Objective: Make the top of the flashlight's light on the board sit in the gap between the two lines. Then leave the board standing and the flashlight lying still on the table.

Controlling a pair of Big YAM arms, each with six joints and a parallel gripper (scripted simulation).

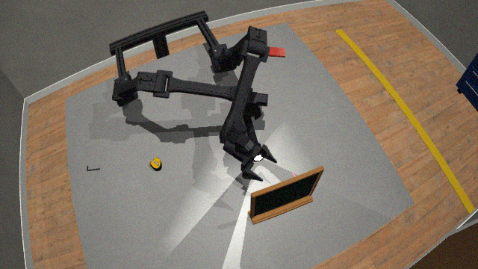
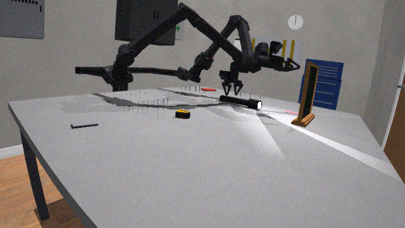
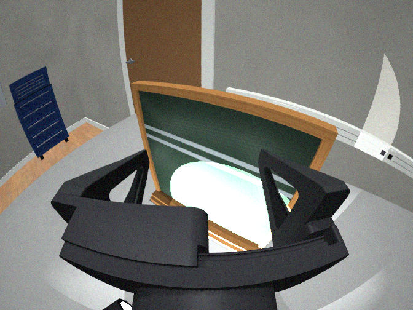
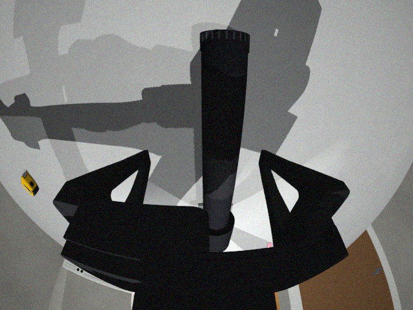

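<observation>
Right now my right hand is 8 cm short of the black flashlight and 4 cm above it. From my right hand the other things lie so: black hex key 5 cm behind, 90 cm to the right, 6 cm below; then flashlight head 15 cm ahead, 1 cm to the right, 3 cm below; then pink stick 37 cm ahead, 12 cm to the left, 6 cm below.
</observation>
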